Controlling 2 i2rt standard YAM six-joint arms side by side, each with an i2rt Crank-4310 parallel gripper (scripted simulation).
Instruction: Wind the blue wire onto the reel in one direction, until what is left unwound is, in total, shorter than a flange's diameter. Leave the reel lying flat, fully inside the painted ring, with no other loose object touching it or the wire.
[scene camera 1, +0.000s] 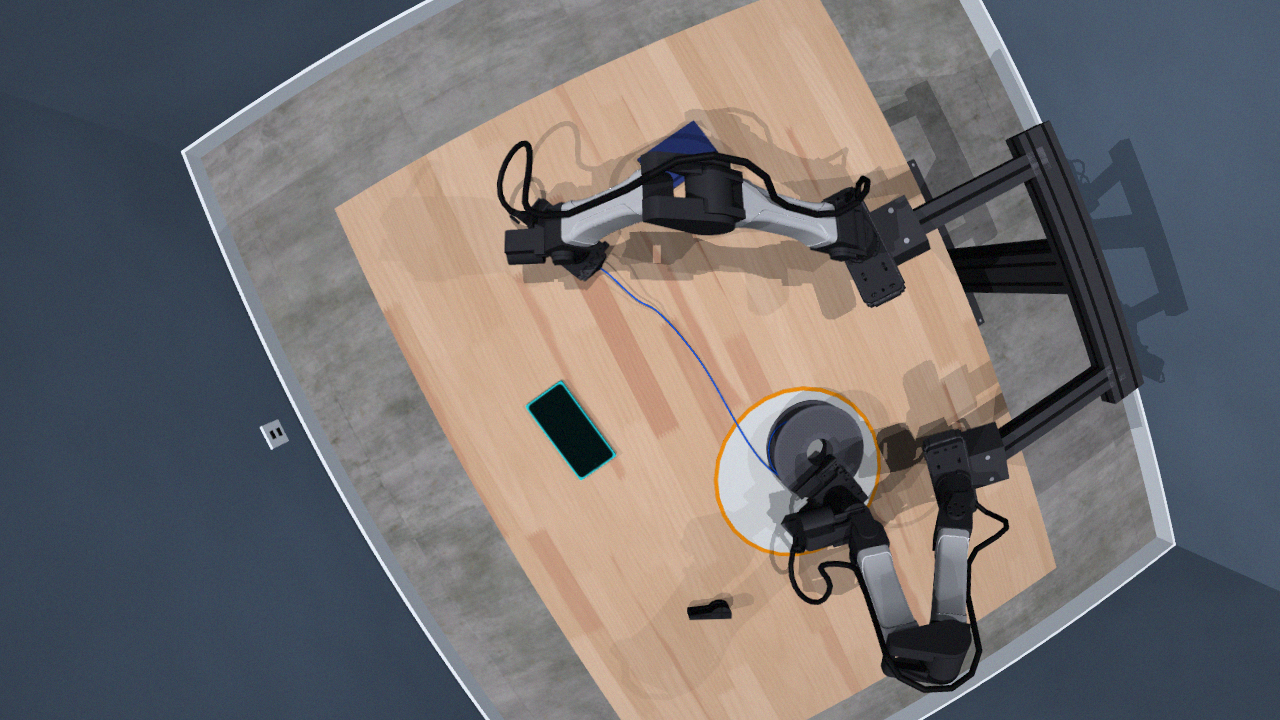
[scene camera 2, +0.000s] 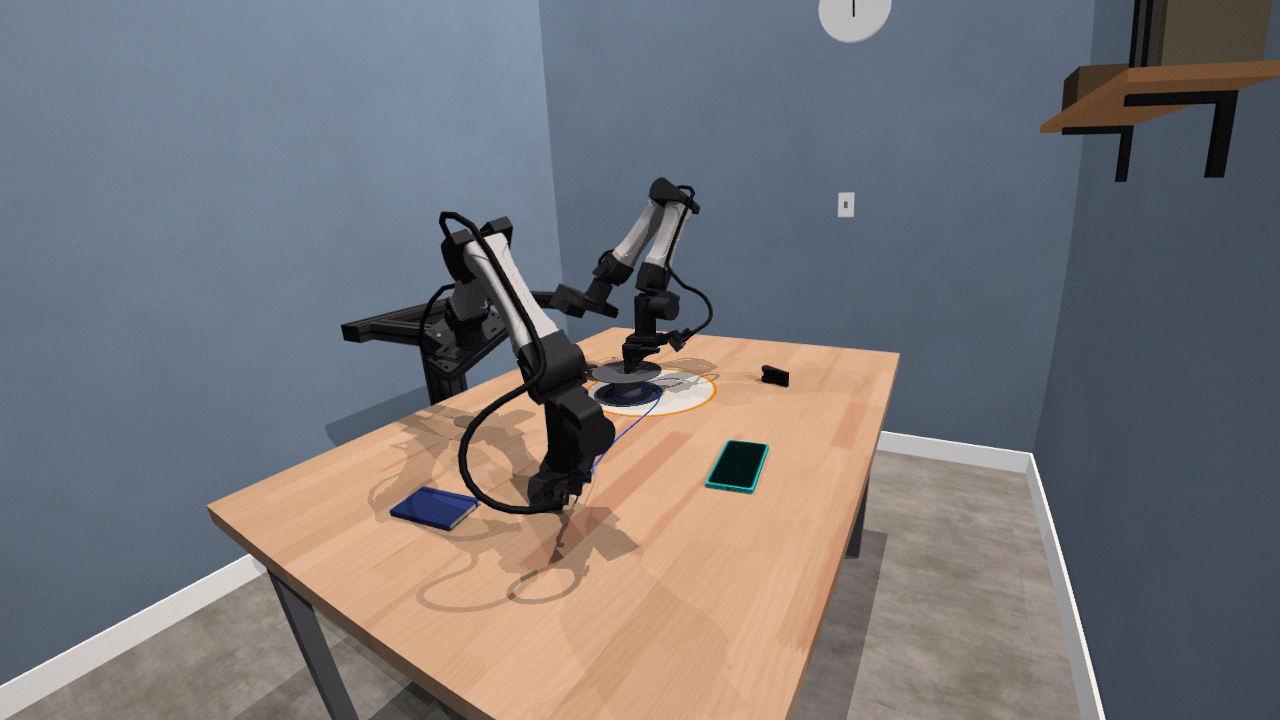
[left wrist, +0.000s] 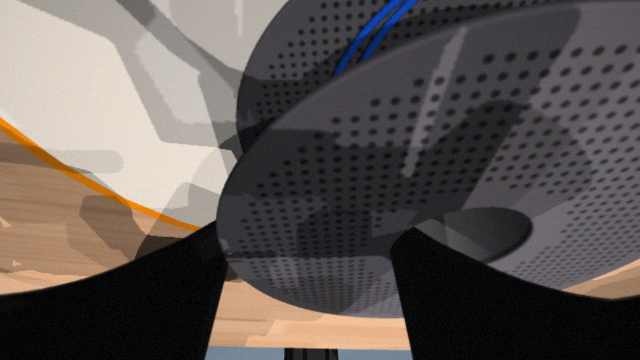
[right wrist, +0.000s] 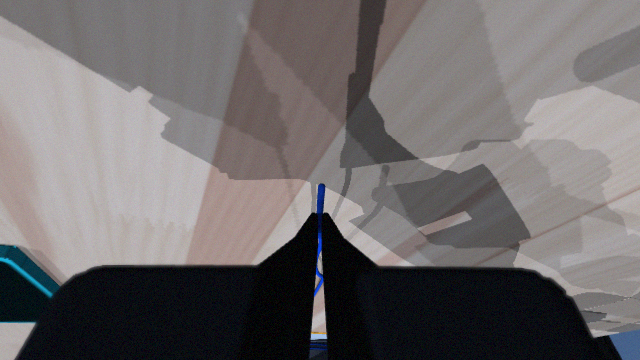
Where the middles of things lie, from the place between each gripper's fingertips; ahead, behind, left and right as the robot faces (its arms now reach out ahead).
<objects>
The dark grey reel (scene camera 1: 842, 438) lies 20 mm ahead of my left hand (scene camera 1: 836, 468), 60 mm to the right of it and 20 mm below it.
Right now my right hand (scene camera 2: 579, 494) is 51 cm to the right of the dark grey reel, 23 cm past it and 1 cm above it.
</objects>
